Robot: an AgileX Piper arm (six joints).
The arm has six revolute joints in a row. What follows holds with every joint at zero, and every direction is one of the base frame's. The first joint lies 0.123 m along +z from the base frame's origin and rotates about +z. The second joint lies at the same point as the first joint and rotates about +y. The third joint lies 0.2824 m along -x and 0.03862 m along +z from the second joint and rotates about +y. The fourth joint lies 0.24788 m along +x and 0.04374 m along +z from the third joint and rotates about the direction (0.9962, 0, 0.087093). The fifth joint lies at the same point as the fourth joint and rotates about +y. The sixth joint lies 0.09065 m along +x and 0.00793 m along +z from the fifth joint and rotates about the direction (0.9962, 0, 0.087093). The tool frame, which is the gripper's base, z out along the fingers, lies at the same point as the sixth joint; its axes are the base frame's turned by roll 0, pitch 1.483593 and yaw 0 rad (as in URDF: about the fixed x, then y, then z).
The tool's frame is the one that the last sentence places.
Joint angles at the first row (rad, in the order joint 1, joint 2, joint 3, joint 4, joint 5, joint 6):
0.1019, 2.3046, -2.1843, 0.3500, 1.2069, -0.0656
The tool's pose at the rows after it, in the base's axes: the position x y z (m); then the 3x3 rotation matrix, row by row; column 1 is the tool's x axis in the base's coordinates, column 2 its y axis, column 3 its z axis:
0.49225, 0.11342, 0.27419; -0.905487, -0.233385, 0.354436; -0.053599, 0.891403, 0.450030; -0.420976, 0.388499, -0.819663
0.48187, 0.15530, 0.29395; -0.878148, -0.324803, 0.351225; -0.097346, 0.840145, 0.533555; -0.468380, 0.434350, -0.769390
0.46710, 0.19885, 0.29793; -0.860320, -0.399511, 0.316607; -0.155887, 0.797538, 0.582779; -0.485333, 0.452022, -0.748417
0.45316, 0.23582, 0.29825; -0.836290, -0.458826, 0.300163; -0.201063, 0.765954, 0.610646; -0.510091, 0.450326, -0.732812
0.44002, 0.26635, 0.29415; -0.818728, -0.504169, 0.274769; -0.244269, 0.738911, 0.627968; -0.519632, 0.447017, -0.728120
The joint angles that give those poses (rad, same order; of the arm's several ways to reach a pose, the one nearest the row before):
0.1563, 2.3024, -2.2930, 0.4296, 1.2078, -0.0656
0.2330, 2.3005, -2.3510, 0.4877, 1.2080, -0.0656
0.3212, 2.3004, -2.3594, 0.5094, 1.1915, -0.0648
0.4004, 2.3023, -2.3585, 0.5086, 1.1544, -0.0639
0.4669, 2.3121, -2.3585, 0.5043, 1.1303, -0.0631

